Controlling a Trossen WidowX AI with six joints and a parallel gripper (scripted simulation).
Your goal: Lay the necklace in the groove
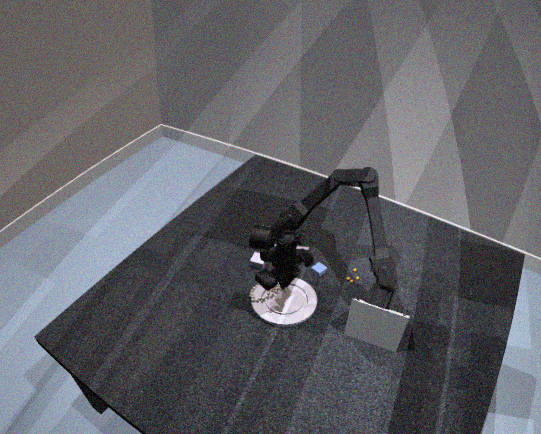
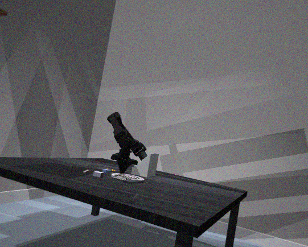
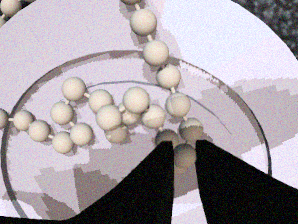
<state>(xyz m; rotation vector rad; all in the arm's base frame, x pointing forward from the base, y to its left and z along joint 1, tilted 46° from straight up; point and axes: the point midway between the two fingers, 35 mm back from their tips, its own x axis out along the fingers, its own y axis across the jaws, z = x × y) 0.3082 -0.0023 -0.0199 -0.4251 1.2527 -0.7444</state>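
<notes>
Now: gripper tip 2 cm past the round white bead board, 3 cm to the right of it and 1 cm above it. Round my gripper tip: small white block: 14 cm ahead, 6 cm to the right, 1 cm below; small blue cube: 4 cm behind, 14 cm to the right, 1 cm below; thin white stick: 9 cm ahead, 19 cm to the right, 2 cm below.
</notes>
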